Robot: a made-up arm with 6 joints.
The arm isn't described. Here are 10 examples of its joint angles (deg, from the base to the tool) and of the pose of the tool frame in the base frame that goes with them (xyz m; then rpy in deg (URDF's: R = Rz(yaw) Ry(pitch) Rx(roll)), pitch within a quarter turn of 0, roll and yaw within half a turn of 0).
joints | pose
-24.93 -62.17 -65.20 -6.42 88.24 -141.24 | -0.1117 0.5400 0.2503 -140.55 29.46 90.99
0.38 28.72 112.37 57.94 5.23 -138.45 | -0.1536 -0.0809 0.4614 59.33 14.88 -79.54
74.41 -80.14 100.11 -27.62 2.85 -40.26 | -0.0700 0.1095 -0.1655 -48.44 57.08 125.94
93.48 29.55 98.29 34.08 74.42 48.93 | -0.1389 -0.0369 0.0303 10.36 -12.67 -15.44
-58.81 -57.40 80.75 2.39 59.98 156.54 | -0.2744 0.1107 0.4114 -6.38 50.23 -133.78
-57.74 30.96 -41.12 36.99 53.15 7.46 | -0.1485 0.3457 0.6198 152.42 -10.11 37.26
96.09 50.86 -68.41 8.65 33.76 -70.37 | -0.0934 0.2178 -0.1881 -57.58 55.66 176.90
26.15 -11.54 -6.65 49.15 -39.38 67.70 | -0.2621 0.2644 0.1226 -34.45 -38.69 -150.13
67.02 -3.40 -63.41 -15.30 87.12 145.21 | -0.0527 0.3457 -0.0207 101.81 2.29 78.57
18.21 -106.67 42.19 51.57 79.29 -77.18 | 0.0665 0.4327 0.3188 -60.42 -8.91 85.81
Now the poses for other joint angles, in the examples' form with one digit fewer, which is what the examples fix.
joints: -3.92 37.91 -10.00 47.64 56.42 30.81
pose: -0.354 0.269 0.329 115.4 2.3 64.4
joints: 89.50 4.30 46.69 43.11 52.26 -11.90
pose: 0.053 0.123 -0.032 -32.0 19.5 79.3
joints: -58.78 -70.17 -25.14 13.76 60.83 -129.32
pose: -0.119 0.490 0.243 -74.8 20.4 109.4
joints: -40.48 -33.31 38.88 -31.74 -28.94 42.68
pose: -0.287 -0.075 0.523 -148.6 -68.0 7.7
